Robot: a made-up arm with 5 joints.
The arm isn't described. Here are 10 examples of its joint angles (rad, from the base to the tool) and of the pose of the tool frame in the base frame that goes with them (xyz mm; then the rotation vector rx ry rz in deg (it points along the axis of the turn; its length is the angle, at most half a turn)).
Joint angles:
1: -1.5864 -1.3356 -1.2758 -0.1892 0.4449
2: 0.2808 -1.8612 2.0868 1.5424 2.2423
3: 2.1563 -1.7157 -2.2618 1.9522 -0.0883
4: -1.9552 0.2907 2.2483 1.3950 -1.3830
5: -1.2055 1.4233 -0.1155 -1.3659 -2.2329
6: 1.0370 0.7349 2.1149 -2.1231 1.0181
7: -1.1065 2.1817 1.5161 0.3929 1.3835
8: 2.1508 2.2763 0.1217 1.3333 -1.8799
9: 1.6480 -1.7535 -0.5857 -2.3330 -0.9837
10: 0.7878 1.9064 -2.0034 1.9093 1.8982
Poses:
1: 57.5 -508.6 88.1 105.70 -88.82 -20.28
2: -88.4 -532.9 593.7 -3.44 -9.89 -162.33
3: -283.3 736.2 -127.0 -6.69 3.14 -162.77
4: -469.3 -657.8 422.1 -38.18 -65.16 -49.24
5: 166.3 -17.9 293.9 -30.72 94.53 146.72
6: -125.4 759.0 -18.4 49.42 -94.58 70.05
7: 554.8 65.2 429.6 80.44 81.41 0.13
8: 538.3 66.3 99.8 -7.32 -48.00 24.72
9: -36.0 69.3 281.6 -6.54 -26.98 -22.85
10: 554.2 466.1 439.5 91.60 -30.73 -19.18
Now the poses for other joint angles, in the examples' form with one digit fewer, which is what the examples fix.
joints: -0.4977 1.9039 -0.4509 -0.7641 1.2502
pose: 184 1 343 -32.0 98.7 -122.6
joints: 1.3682 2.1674 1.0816 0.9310 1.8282
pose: 570 101 -75 -98.9 17.2 -66.8
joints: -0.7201 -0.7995 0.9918 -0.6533 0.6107
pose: -248 -343 -33 -31.8 28.5 32.1
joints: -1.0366 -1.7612 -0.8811 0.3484 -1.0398
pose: -117 -272 327 -93.8 57.7 -140.6
